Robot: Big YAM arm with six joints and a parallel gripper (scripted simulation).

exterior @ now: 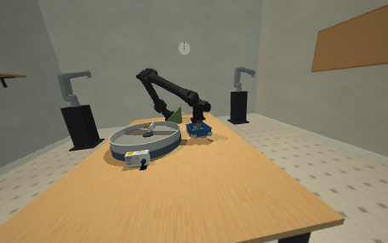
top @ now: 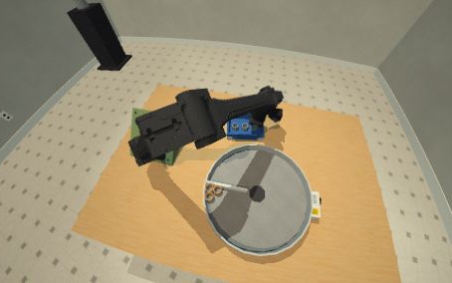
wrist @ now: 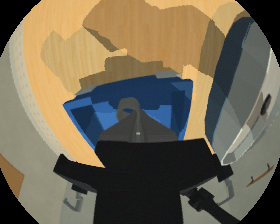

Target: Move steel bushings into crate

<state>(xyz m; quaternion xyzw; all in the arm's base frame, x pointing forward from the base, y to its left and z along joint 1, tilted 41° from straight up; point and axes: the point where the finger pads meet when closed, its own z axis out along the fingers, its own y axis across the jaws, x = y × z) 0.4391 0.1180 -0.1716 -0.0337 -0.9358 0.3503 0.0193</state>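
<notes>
My gripper is now 5 cm past the blue crate, 1 cm to the right of it and 1 cm above it. Also, from my hand: grey turntable 3 cm ahead, 34 cm to the right, 2 cm above.
</notes>
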